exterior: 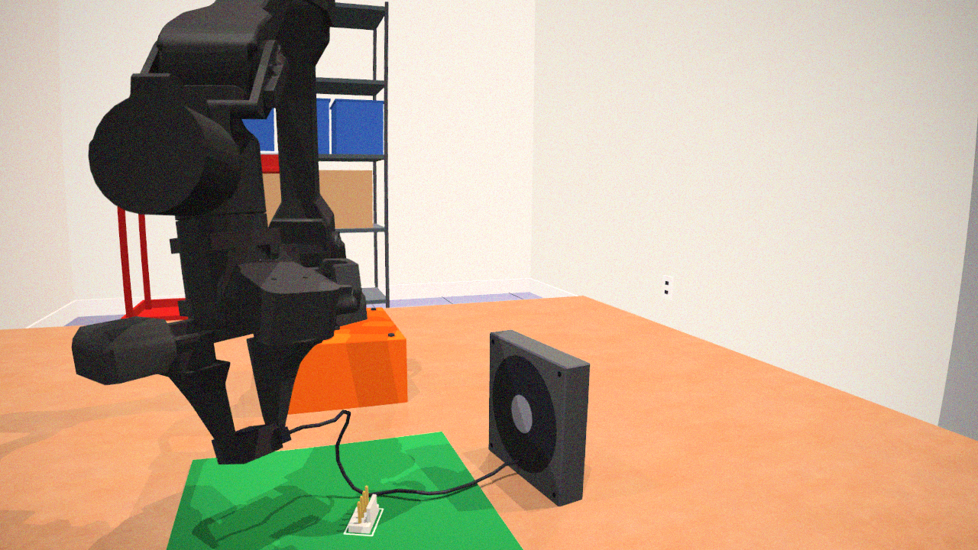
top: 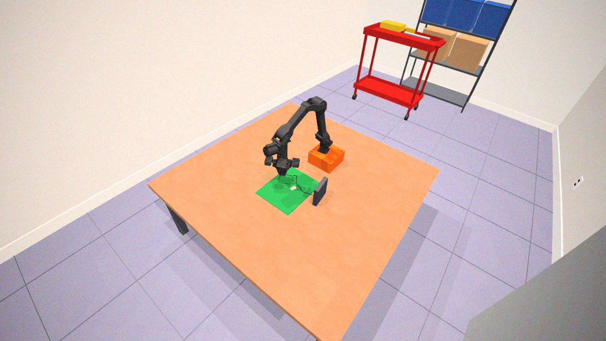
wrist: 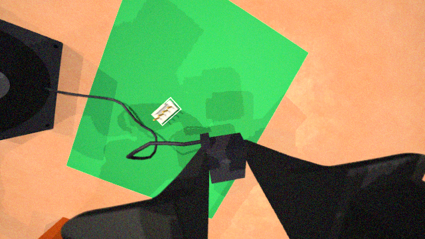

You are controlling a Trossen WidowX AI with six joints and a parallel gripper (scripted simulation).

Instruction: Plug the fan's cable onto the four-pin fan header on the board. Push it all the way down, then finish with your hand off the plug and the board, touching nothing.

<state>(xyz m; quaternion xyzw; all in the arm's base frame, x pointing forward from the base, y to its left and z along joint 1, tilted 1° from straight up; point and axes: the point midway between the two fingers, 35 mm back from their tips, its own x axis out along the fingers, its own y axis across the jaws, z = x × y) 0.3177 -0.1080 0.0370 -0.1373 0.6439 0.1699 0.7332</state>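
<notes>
The green board lies 90 mm below my gripper tip, 50 mm to the left of it and 10 mm ahead of it. Round my gripper tip: black fan (220 mm to the left, 20 mm below, 10 mm behind); black fan plug (10 mm behind); white four-pin header (80 mm below, 70 mm to the left).
</notes>
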